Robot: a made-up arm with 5 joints.
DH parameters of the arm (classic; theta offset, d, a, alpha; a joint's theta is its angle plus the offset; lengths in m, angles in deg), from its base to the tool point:
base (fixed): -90 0.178 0 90
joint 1: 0 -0.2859 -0.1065 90
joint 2: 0 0.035 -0.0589 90
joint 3: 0 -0.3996 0.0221 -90
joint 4: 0 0.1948 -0.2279 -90
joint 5: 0 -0.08 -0.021 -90
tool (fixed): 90 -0.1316 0 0
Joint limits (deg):
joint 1: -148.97..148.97
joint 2: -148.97..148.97
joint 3: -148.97..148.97
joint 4: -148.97..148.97
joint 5: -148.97..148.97
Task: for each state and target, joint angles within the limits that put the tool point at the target. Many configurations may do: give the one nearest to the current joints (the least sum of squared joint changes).
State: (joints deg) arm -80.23 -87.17 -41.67 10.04 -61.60
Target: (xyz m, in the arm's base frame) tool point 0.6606 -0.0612 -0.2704
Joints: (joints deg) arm -33.46 -110.20 -91.39 -31.34 -50.04
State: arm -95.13 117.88 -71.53 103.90 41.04
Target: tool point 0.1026 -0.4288 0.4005
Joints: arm -134.96 103.22 -89.24 124.38 33.75
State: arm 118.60 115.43 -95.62 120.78 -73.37
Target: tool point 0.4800 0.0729 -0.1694
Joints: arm 137.96 122.21 -130.15 127.63 -91.99
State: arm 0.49 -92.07 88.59 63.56 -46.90
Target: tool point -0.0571 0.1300 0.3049
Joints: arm -0.99 -68.56 93.42 47.41 -41.86
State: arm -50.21 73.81 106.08 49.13 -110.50
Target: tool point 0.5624 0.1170 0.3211
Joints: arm -37.95 87.56 75.44 53.42 -81.14
